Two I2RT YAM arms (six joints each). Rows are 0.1 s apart.
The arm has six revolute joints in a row. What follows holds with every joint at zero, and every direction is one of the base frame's. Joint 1 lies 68 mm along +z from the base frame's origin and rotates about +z. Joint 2 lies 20 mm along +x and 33.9 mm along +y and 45.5 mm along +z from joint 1 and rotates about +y. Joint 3 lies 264 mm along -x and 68.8 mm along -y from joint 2 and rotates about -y. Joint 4 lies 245 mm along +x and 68.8 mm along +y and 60 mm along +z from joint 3 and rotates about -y. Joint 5 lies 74 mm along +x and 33.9 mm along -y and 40.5 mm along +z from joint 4 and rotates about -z. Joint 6 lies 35.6 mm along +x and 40.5 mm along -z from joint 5 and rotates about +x. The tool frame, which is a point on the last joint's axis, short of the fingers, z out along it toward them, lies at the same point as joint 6; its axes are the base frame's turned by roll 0, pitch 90 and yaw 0 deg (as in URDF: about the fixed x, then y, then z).
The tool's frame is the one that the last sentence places.
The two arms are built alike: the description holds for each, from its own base.
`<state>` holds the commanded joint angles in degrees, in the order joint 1, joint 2, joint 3, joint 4, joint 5, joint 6, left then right.
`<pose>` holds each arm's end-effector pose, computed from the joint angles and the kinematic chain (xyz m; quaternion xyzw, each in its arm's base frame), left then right.
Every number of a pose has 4 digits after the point. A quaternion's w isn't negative.
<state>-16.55 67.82 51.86 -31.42 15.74 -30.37 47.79 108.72 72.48 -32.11 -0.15 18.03</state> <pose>0.2328 -0.0792 0.2686 -0.0616 0.9221 -0.2603 0.2794 0.2541 0.2802 0.1652 -0.2525 0.9492 0.1031 0.1570</pose>
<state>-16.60 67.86 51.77 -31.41 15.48 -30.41 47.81 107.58 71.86 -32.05 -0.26 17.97</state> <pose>0.2328 -0.0793 0.2679 -0.0626 0.9227 -0.2583 0.2793 0.2518 0.2781 0.1694 -0.2531 0.9480 0.1066 0.1607</pose>
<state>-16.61 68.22 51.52 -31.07 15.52 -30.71 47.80 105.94 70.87 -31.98 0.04 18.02</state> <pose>0.2337 -0.0797 0.2655 -0.0652 0.9233 -0.2586 0.2764 0.2487 0.2743 0.1748 -0.2518 0.9471 0.1078 0.1672</pose>
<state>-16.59 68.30 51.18 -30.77 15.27 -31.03 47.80 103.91 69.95 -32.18 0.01 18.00</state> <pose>0.2339 -0.0795 0.2636 -0.0689 0.9236 -0.2572 0.2757 0.2449 0.2700 0.1824 -0.2516 0.9455 0.1122 0.1736</pose>
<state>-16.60 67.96 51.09 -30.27 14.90 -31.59 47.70 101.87 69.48 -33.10 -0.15 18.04</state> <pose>0.2336 -0.0792 0.2651 -0.0734 0.9213 -0.2581 0.2814 0.2414 0.2654 0.1916 -0.2504 0.9446 0.1163 0.1776</pose>
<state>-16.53 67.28 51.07 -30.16 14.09 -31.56 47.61 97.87 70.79 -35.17 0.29 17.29</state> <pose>0.2323 -0.0780 0.2677 -0.0753 0.9194 -0.2543 0.2904 0.2379 0.2603 0.2199 -0.2533 0.9372 0.1266 0.2037</pose>
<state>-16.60 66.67 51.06 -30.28 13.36 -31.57 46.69 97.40 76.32 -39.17 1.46 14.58</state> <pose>0.2307 -0.0774 0.2698 -0.0766 0.9184 -0.2506 0.2965 0.2466 0.2603 0.2480 -0.2641 0.9296 0.1202 0.2271</pose>
